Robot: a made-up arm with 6 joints.
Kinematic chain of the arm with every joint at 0, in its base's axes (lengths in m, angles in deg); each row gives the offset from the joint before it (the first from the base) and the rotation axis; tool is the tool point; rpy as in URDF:
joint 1: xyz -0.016 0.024 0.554 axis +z
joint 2: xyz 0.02 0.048 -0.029 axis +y
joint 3: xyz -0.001 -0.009 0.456 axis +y
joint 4: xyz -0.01 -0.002 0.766 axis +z
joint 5: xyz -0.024 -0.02 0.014 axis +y
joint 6: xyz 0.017 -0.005 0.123 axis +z
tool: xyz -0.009 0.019 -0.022 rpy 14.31 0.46 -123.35
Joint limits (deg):
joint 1: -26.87..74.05
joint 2: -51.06..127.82
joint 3: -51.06..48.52
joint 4: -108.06..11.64
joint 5: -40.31..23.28
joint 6: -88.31..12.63
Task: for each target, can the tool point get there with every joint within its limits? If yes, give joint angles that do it. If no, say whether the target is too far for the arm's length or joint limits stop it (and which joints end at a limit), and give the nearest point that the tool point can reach.
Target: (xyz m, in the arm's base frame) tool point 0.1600 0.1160 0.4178
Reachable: no: joint limits stop it (at a limit: joint 3, joint 4, joint 5, joint 6) | nearest point 0.9127 0.5095 -0.0920 | short by 0.991 m
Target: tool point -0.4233 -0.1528 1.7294
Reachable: yes | joints 36.17 0.04 -30.74 -98.53 -25.67 -0.34
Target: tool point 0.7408 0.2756 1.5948
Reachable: yes | joints 12.71 25.86 19.38 -41.95 -34.11 -23.26
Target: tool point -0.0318 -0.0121 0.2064
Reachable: no: joint limits stop it (at a limit: joint 1, joint 2, joint 3, joint 5, joint 6) | nearest point 0.3491 -0.1305 -0.6133 | short by 0.912 m
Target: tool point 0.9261 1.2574 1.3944
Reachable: no: too far | nearest point 0.7062 0.9695 1.1888 | short by 0.417 m
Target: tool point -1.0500 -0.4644 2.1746
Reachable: no: too far | nearest point -0.6989 -0.2986 1.6241 | short by 0.674 m
